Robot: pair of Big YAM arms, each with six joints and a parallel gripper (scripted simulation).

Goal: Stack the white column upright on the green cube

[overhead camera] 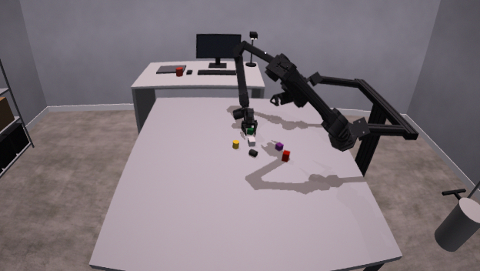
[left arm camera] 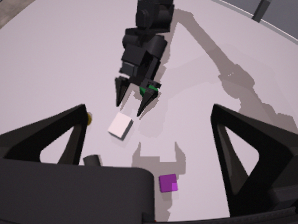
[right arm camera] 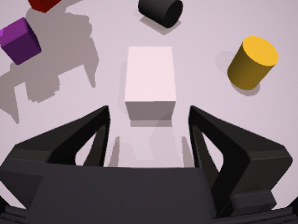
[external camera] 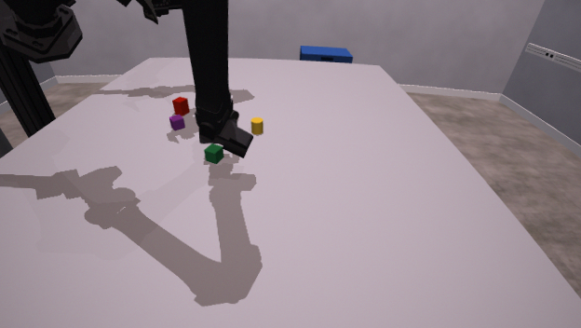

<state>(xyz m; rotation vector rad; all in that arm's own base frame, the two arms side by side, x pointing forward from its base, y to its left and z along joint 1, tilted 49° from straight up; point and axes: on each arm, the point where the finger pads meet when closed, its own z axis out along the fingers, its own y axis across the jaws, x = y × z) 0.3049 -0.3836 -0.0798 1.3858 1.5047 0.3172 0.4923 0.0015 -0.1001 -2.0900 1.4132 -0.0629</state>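
My right hand is 5 cm to the right of the white column and 3 cm above it. The rest, counted from my right hand: yellow cylinder (11 cm ahead, 8 cm to the left, 2 cm below); black cylinder (1 cm ahead, 17 cm to the left, 3 cm below); green cube (2 cm behind, 8 cm to the right, 3 cm below).
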